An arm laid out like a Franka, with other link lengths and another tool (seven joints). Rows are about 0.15 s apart.
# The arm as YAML. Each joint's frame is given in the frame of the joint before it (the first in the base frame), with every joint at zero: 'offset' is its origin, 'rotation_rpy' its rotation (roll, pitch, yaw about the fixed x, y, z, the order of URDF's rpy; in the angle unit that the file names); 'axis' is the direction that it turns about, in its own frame. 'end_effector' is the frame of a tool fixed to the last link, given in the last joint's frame.
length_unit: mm
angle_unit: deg
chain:
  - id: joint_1
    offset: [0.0, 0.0, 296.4]
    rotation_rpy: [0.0, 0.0, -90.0]
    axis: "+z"
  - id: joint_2
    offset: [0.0, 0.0, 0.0]
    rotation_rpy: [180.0, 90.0, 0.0]
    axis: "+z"
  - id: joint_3
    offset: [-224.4, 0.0, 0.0]
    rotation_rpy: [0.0, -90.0, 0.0]
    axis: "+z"
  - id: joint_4
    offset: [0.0, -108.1, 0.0]
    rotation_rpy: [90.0, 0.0, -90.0]
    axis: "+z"
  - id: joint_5
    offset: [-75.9, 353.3, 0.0]
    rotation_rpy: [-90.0, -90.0, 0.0]
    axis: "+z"
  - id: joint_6
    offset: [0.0, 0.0, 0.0]
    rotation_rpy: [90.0, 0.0, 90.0]
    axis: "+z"
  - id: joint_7
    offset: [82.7, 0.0, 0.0]
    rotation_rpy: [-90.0, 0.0, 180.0]
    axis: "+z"
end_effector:
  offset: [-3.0, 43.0, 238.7]
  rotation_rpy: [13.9, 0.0, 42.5]
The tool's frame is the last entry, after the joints.
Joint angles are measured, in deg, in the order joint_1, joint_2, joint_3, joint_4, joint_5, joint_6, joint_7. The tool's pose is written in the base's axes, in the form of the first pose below.
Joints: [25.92 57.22 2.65 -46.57 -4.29 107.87 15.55]
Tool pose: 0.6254 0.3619 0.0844 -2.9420 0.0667 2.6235
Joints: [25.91 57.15 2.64 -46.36 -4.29 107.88 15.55]
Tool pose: 0.6266 0.3621 0.0871 -2.9461 0.0696 2.6228
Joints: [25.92 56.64 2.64 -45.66 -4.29 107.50 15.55]
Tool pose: 0.6295 0.3634 0.0986 -2.9581 0.0777 2.6214
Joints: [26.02 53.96 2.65 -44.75 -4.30 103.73 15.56]
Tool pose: 0.6266 0.3623 0.1322 -2.9544 0.0778 2.6204
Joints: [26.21 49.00 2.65 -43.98 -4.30 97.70 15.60]
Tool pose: 0.6173 0.3587 0.1884 -2.9482 0.0778 2.6190
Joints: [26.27 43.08 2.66 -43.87 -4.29 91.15 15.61]
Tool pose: 0.6014 0.3502 0.2489 -2.9390 0.0756 2.6159
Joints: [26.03 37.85 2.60 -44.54 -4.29 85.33 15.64]
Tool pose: 0.5831 0.3363 0.2945 -2.9186 0.0668 2.6076
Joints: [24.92 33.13 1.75 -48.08 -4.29 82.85 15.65]
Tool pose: 0.5772 0.3104 0.3166 -2.8934 0.0640 2.5767
